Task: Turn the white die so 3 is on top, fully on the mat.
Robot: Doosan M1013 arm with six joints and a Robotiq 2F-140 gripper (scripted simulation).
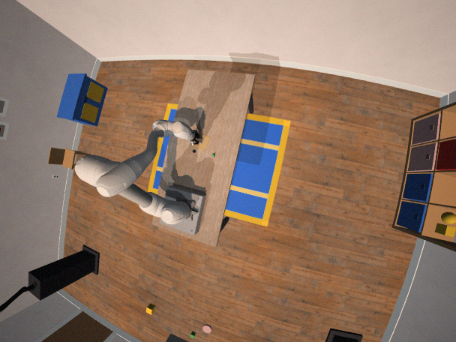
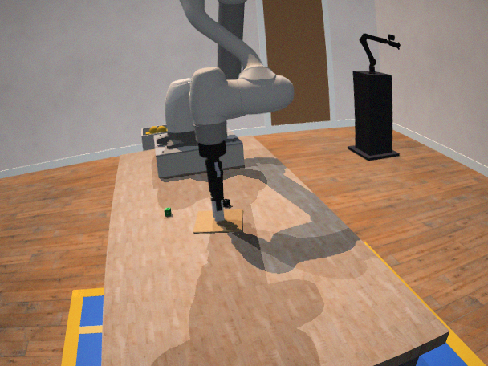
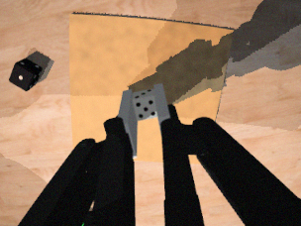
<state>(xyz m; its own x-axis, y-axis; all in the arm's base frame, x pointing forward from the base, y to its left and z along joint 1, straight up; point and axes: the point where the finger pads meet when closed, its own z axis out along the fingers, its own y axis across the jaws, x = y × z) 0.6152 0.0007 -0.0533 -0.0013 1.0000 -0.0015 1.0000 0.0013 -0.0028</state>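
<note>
Right now my hand is 20 mm above the white die. Round my hand: black die (100 mm behind, 50 mm to the left, 30 mm below); then tan mat (40 mm below); then green die (110 mm behind, 140 mm to the right, 30 mm below).
</note>
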